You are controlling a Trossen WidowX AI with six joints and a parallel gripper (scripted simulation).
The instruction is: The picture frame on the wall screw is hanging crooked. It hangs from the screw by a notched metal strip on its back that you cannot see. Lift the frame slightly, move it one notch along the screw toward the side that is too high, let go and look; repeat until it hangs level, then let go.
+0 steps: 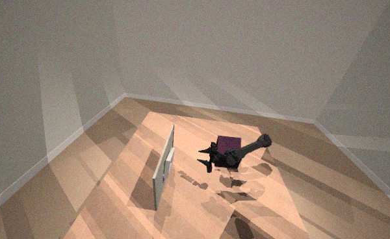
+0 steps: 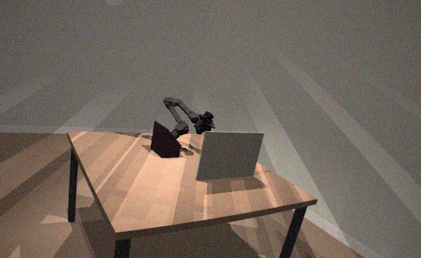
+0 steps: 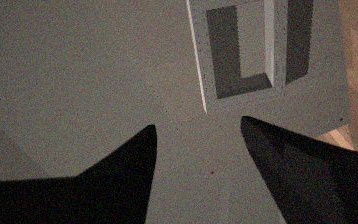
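The picture frame lies 180 mm ahead of my gripper tip, 80 mm below it and 10 mm to the right of it. Also, from my gripper tip: grey wall panel: 190 mm ahead, 90 mm below, 10 mm to the right.
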